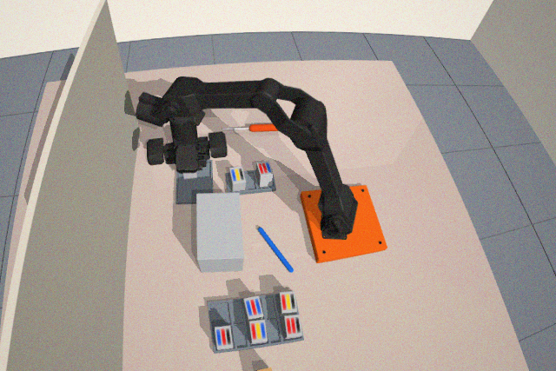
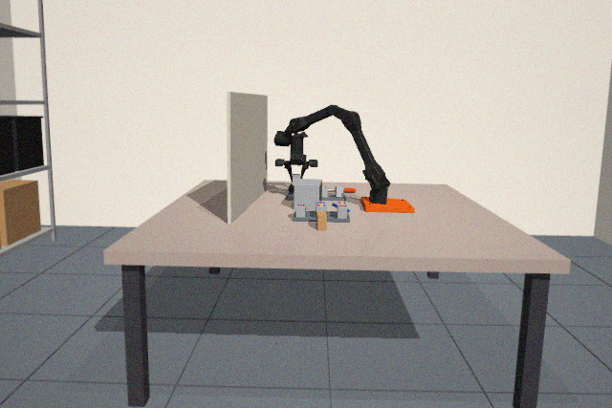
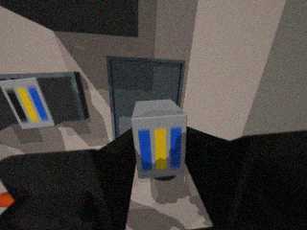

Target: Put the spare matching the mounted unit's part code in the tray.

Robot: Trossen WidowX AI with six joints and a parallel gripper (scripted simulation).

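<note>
Right now the dark grey tray is 1 cm behind my gripper tip and 6 cm below it. Round my gripper tip: small grey spare (2 cm above); black puck (3 cm ahead, 7 cm to the right, 4 cm below); rack (16 cm behind, 1 cm to the right, 6 cm below).
</note>
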